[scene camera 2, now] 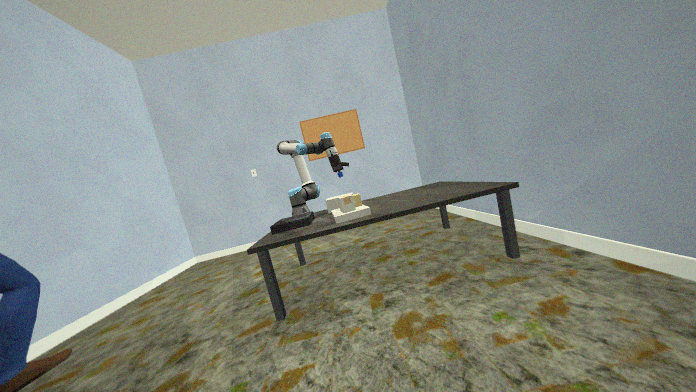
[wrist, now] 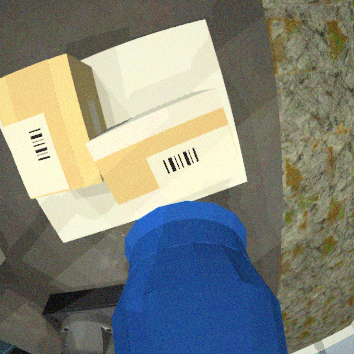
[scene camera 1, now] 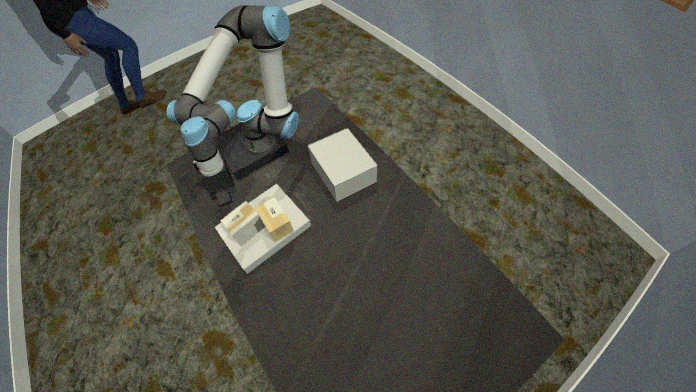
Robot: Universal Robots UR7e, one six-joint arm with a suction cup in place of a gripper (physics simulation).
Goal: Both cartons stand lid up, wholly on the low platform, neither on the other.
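Pixels of known places: end effector, tool point: [scene camera 2: 341,176] [wrist: 186,251]; arm's base, origin of the base link: [scene camera 2: 301,215] [wrist: 94,331] [scene camera 1: 261,143].
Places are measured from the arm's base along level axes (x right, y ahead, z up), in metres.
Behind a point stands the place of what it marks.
Observation:
The low white platform [scene camera 1: 296,212] @(x -0.027, y 0.426, z -0.012 m) [scene camera 2: 352,215] @(x 0.279, y 0.451, z -0.033 m) [wrist: 165,60] @(x 0.192, y 0.516, z -0.012 m) lies on the table and bears both cartons. The tan carton [scene camera 1: 276,222] @(x 0.058, y 0.487, z 0.074 m) [wrist: 30,95] @(x 0.056, y 0.481, z 0.075 m) has its label and tape face up. The white carton with a tan tape band [scene camera 1: 245,231] @(x 0.182, y 0.458, z 0.053 m) [wrist: 192,131] @(x 0.206, y 0.437, z 0.092 m) stands beside it, label and tape up; neither lies on the other. Whether they touch is unclear. The white carton is close to the platform's edge, and its foot there is hidden. My gripper [scene camera 2: 340,174] [wrist: 186,215], a blue suction cup, hangs above the platform, holds nothing and is open.
A larger white box [scene camera 1: 342,160] @(x -0.284, y 0.320, z 0.060 m) stands on the dark table [scene camera 1: 380,280] @(x -0.211, y 0.811, z -0.060 m) [scene camera 2: 425,196] @(x 0.010, y 0.984, z -0.060 m), beside the arm's base [scene camera 1: 257,155] @(x 0.038, y 0.067, z 0.002 m) [scene camera 2: 292,222] @(x 0.190, y -0.003, z -0.010 m). A person [scene camera 1: 107,45] stands beyond the table's end at the upper left of scene camera 1.

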